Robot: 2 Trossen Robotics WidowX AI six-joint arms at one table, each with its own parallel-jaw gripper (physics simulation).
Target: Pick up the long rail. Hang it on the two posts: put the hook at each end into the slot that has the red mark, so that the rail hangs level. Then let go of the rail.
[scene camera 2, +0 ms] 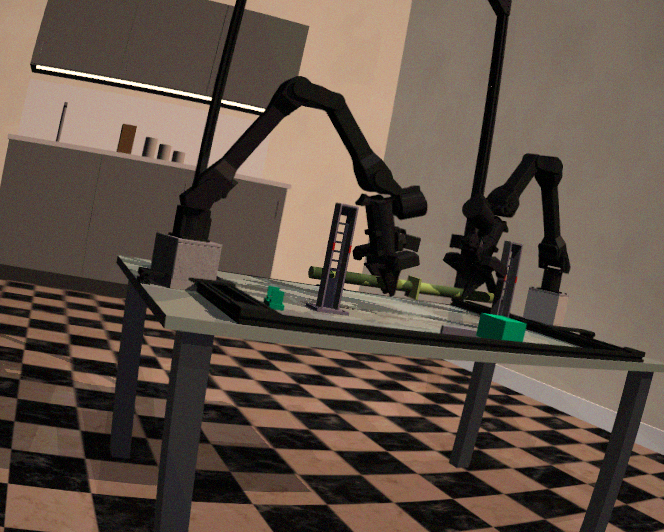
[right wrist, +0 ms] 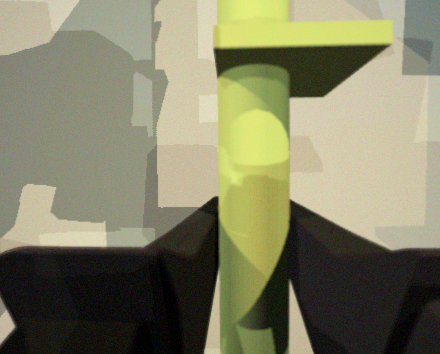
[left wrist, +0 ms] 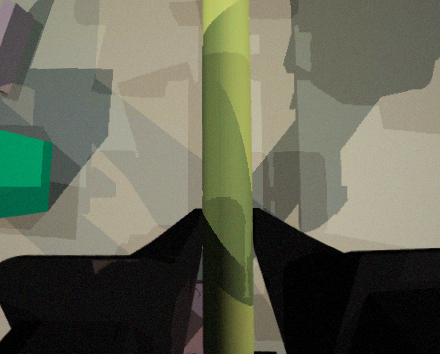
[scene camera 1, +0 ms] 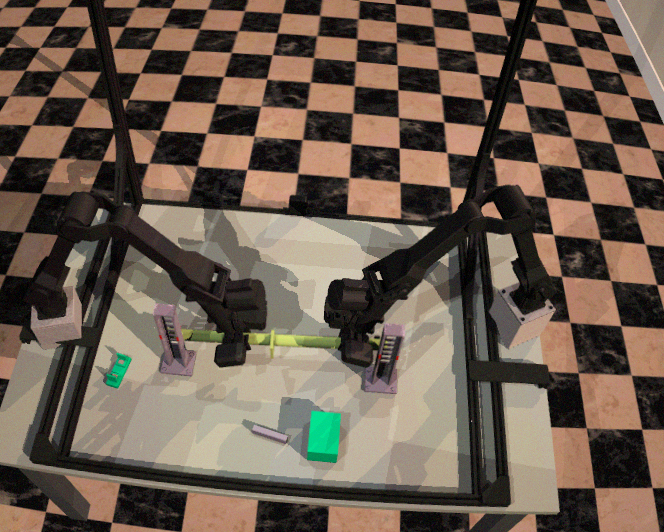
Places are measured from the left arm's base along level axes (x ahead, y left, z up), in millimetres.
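Where they show: left gripper, between the fingertips: (scene camera 2: 459,296) (left wrist: 226,216) (scene camera 1: 340,344); right gripper, between the fingertips: (scene camera 2: 389,294) (right wrist: 248,205) (scene camera 1: 249,344); left arm's base, origin of its link: (scene camera 2: 549,291) (scene camera 1: 527,299); right arm's base, origin of its link: (scene camera 2: 188,238) (scene camera 1: 52,306).
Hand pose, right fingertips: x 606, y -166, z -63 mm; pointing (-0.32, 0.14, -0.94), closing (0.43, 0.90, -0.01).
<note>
Each offset is from my right fingertips to the top centre of the thing.
The long yellow-green rail {dx -45, dy +25, dz +48 mm} (scene camera 1: 302,340) (scene camera 2: 437,288) (left wrist: 226,125) (right wrist: 254,145) is held roughly level above the table, on the far side of the posts in scene camera 1. My left gripper (scene camera 1: 355,342) (scene camera 2: 467,296) (left wrist: 226,216) is shut on it near the right post {dx -242, dy +169, dz +169 mm} (scene camera 1: 381,384) (scene camera 2: 503,303). My right gripper (scene camera 1: 231,339) (scene camera 2: 391,290) (right wrist: 248,205) is shut on it left of its middle plate, near the left post (scene camera 1: 178,365) (scene camera 2: 331,294). Both mauve posts stand upright, with rungs and red marks. The rail's ends are close to the posts; the hooks cannot be made out.
A green block {dx -67, dy +252, dz +4 mm} (scene camera 1: 323,435) (scene camera 2: 501,328) (left wrist: 21,162) and a small mauve bar {dx +31, dy +199, dz -27 mm} (scene camera 1: 269,433) (scene camera 2: 458,331) (left wrist: 16,52) lie toward the near edge. A green bracket {dx +291, dy -63, dz -13 mm} (scene camera 1: 118,370) (scene camera 2: 274,299) lies left of the left post. A black frame (scene camera 1: 266,484) borders the work area.
</note>
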